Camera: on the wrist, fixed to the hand. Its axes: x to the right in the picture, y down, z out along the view.
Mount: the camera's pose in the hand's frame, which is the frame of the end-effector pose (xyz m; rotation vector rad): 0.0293 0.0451 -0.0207 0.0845 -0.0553 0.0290
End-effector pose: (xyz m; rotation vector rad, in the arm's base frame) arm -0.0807 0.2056 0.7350 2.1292 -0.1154 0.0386
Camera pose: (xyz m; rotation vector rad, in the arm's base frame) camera -0.0556 0.1973 0.7862 2.2137 -0.1801 0.0017
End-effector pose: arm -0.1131 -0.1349 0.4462 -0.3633 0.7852 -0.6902
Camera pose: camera -0.0944 -0.1233 0.3930 -0.2926 0.7054 -0.6812
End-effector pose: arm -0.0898 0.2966 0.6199 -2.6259 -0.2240 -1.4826
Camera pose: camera -0.0839 0.2508 0.6543 -2.5942 -0.2470 -1.3620
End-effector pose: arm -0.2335 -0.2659 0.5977 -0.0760 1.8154 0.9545
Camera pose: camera -0.2835 -0.2376 0.6027 0.0291 1.8077 0.8906
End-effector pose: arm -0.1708 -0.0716 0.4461 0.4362 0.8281 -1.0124
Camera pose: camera -0.1317 -0.0526 0.4082 0.4888 0.7295 -1.0308
